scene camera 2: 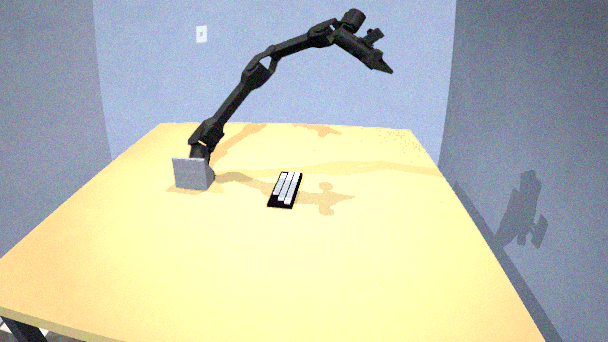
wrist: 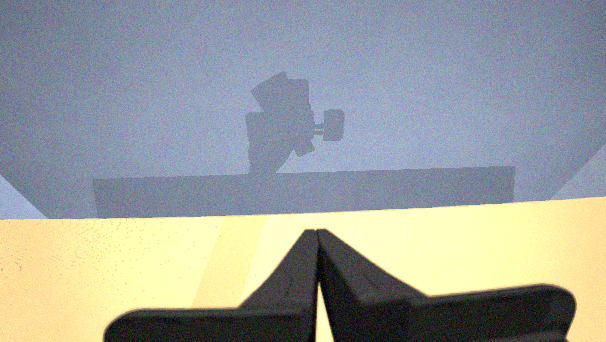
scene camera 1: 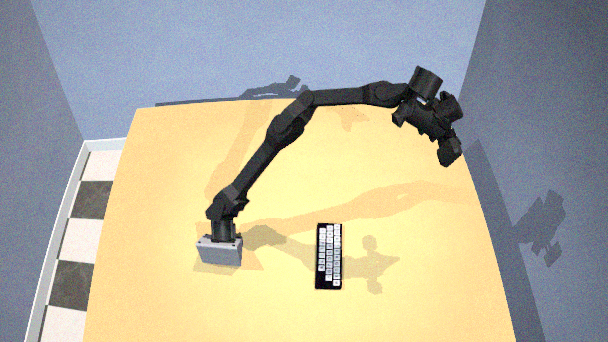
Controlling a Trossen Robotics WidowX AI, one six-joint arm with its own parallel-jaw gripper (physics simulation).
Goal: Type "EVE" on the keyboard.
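Seen in the pictures: gripper, fingertip midpoint: (scene camera 2: pixel 392 72) (wrist: pixel 315 239) (scene camera 1: pixel 460 144); arm's base at its link origin: (scene camera 2: pixel 197 165) (scene camera 1: pixel 222 239).
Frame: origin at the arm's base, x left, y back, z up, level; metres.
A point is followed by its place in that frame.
Note:
A small black keyboard (scene camera 1: pixel 329 256) @[y -0.288, x -0.049, z -0.043 m] (scene camera 2: pixel 285 189) @[y -0.289, x -0.062, z -0.046 m] with rows of white keys lies flat on the table, to the right of the arm's base in both scene views. The key letters are too small to read. My gripper (scene camera 2: pixel 391 72) @[y -0.603, x 0.026, z 0.305 m] (wrist: pixel 315 239) @[y -0.603, x 0.026, z 0.305 m] is shut and empty, its two dark fingertips meeting in the wrist view. It hangs high above the table, far to the right of the keyboard and farther back, and points down at a slant. In scene camera 1 its tips are hard to make out against the dark arm. The keyboard does not show in the wrist view.
The yellow table (scene camera 1: pixel 165 300) @[y 0.189, x -0.171, z -0.060 m] (scene camera 2: pixel 240 280) @[y -0.205, x -0.450, z -0.060 m] (wrist: pixel 475 260) @[y -0.720, x -0.295, z -0.060 m] carries the arm's grey base (scene camera 1: pixel 220 251) @[y 0.004, x -0.050, z 0.022 m] (scene camera 2: pixel 191 173) @[y 0.005, x -0.050, z -0.004 m]. Blue-grey walls stand behind the table and along its right side. Shadows of the arm fall across the table, the keyboard and the walls.

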